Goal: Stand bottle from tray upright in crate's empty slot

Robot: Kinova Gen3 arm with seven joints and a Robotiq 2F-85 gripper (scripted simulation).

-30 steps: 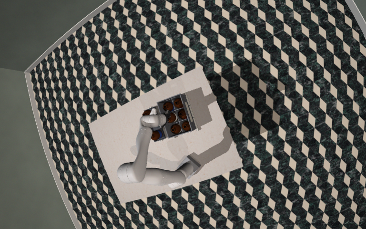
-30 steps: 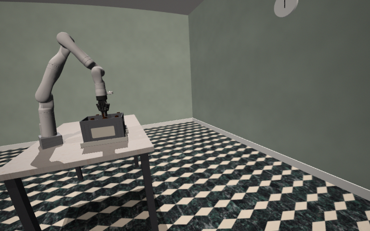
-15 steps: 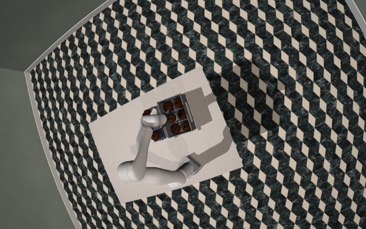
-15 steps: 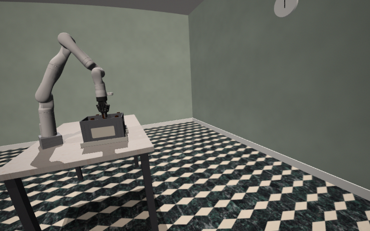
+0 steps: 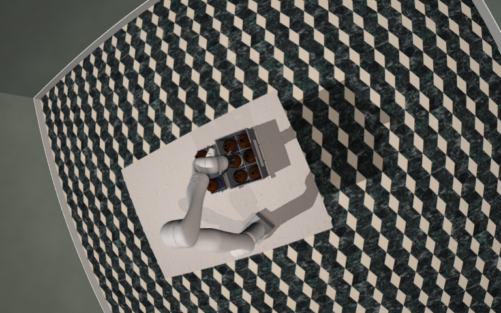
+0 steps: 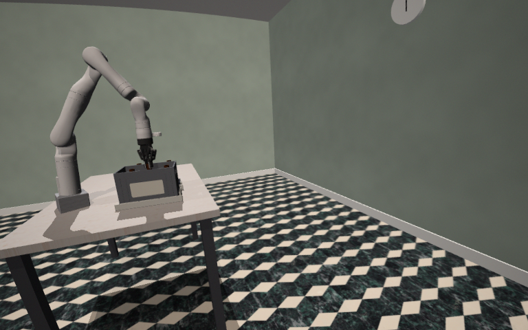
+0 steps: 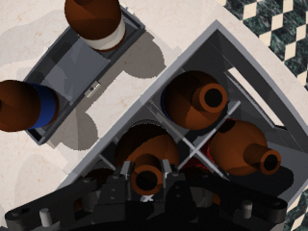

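Now: the brown bottle 70 mm below my hand. From my hand the other things lie so: grey tray 20 mm ahead, 180 mm to the left, 160 mm below; grey crate 10 mm behind, 40 mm to the right, 90 mm below.
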